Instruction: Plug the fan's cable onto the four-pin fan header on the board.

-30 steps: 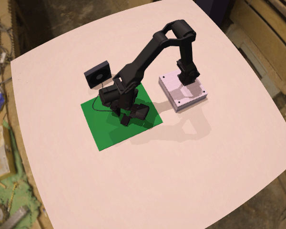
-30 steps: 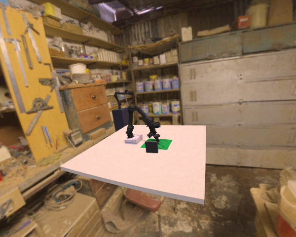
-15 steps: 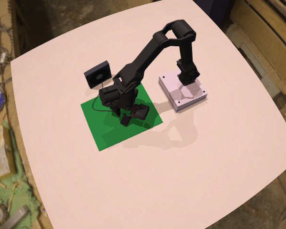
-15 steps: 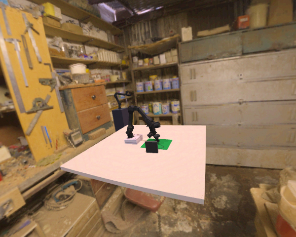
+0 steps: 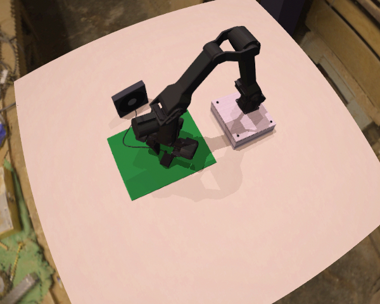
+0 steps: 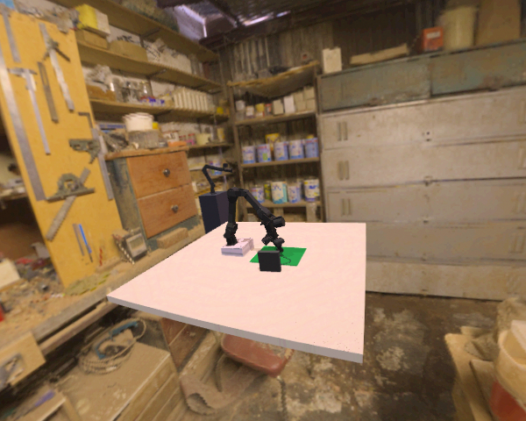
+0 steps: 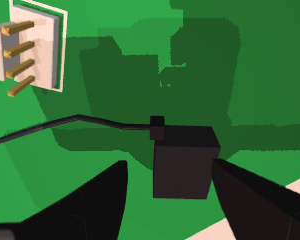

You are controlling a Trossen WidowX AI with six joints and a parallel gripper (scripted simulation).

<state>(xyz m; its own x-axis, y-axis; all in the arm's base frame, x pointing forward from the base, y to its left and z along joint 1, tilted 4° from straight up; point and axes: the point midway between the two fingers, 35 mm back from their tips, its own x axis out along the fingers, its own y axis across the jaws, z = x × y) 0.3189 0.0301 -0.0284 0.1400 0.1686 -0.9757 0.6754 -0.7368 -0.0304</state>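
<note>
Now: the dark plug 1 cm to the left of my gripper tip and 1 cm below it. Round my gripper tip: green board (1 cm ahead, 4 cm to the right, 4 cm below); then black fan (3 cm ahead, 22 cm to the right, 4 cm above); then white four-pin header (8 cm to the right, 2 cm below).
</note>
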